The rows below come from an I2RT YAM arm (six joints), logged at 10 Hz.
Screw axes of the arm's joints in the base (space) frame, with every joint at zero. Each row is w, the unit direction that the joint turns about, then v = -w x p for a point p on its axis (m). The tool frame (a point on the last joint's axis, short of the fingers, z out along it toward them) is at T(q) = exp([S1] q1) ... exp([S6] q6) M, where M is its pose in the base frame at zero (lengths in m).
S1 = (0, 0, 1, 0.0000, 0.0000, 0.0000)
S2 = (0, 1, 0, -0.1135, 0.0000, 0.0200)
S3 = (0, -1, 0, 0.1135, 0.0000, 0.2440)
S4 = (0, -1, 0, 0.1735, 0.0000, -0.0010)
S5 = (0, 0, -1, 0.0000, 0.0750, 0.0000)
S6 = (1, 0, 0, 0.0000, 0.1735, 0.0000)
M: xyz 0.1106 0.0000 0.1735 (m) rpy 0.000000 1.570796 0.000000 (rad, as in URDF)
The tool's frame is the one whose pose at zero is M.
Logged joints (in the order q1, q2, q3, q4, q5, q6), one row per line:
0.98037 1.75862 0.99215 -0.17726 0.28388 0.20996
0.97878 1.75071 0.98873 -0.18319 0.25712 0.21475
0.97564 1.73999 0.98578 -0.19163 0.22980 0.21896
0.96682 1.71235 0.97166 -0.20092 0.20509 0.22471
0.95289 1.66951 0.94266 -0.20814 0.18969 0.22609
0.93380 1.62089 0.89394 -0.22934 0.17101 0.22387
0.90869 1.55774 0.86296 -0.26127 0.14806 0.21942
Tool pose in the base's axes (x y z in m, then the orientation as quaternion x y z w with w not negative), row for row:
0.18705 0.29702 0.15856 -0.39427 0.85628 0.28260 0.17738
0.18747 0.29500 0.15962 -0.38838 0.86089 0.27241 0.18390
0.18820 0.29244 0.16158 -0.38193 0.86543 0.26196 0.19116
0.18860 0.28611 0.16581 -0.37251 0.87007 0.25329 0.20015
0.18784 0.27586 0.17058 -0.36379 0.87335 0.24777 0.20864
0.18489 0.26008 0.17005 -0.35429 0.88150 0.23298 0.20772
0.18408 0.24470 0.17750 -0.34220 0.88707 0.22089 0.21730
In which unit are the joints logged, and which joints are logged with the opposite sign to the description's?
The joints are logged in radians. Opposite sign: q5.
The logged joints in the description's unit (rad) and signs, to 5 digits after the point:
0.98037 1.75862 0.99215 -0.17726 -0.28388 0.20996
0.97878 1.75071 0.98873 -0.18319 -0.25712 0.21475
0.97564 1.73999 0.98578 -0.19163 -0.22980 0.21896
0.96682 1.71235 0.97166 -0.20092 -0.20509 0.22471
0.95289 1.66951 0.94266 -0.20814 -0.18969 0.22609
0.93380 1.62089 0.89394 -0.22934 -0.17101 0.22387
0.90869 1.55774 0.86296 -0.26127 -0.14806 0.21942

